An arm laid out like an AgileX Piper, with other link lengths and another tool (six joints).
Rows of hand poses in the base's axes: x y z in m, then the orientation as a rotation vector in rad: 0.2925, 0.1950, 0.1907, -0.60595, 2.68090, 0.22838; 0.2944, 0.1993, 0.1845, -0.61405, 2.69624, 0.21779; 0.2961, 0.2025, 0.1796, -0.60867, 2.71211, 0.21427; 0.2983, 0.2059, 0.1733, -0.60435, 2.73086, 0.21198; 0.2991, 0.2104, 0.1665, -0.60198, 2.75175, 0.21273; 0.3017, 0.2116, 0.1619, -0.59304, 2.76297, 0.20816; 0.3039, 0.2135, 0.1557, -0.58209, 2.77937, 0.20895; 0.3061, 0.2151, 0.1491, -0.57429, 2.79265, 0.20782; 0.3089, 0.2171, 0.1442, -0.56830, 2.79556, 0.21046; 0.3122, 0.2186, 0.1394, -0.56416, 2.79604, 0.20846; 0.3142, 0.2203, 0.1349, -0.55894, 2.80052, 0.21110; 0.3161, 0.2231, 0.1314, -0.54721, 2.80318, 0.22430; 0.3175, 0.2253, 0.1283, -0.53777, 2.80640, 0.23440; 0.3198, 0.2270, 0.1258, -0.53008, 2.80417, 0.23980; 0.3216, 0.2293, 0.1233, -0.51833, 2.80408, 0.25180; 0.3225, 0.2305, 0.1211, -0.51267, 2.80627, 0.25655; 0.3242, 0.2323, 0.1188, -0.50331, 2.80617, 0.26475
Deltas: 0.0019, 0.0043, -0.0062, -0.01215, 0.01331, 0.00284; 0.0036, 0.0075, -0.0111, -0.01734, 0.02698, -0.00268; 0.0058, 0.0109, -0.0174, -0.02258, 0.04383, -0.00748; 0.0066, 0.0154, -0.0242, -0.02667, 0.06363, -0.01062; 0.0092, 0.0166, -0.0288, -0.03079, 0.07228, -0.01821; 0.0114, 0.0185, -0.0350, -0.03232, 0.08683, -0.02674; 0.0136, 0.0201, -0.0416, -0.03490, 0.09840, -0.03312; 0.0164, 0.0221, -0.0465, -0.03288, 0.10106, -0.03701; 0.0197, 0.0236, -0.0513, -0.03359, 0.10064, -0.04013; 0.0217, 0.0253, -0.0558, -0.03207, 0.10492, -0.04359; 0.0236, 0.0281, -0.0593, -0.02221, 0.10903, -0.04988; 0.0250, 0.0303, -0.0624, -0.01490, 0.11333, -0.05507; 0.0273, 0.0320, -0.0649, -0.00958, 0.11161, -0.05939; 0.0291, 0.0343, -0.0674, 0.00013, 0.11304, -0.06566; 0.0300, 0.0355, -0.0696, 0.00359, 0.11566, -0.06896; 0.0317, 0.0373, -0.0719, 0.01045, 0.11655, -0.07415
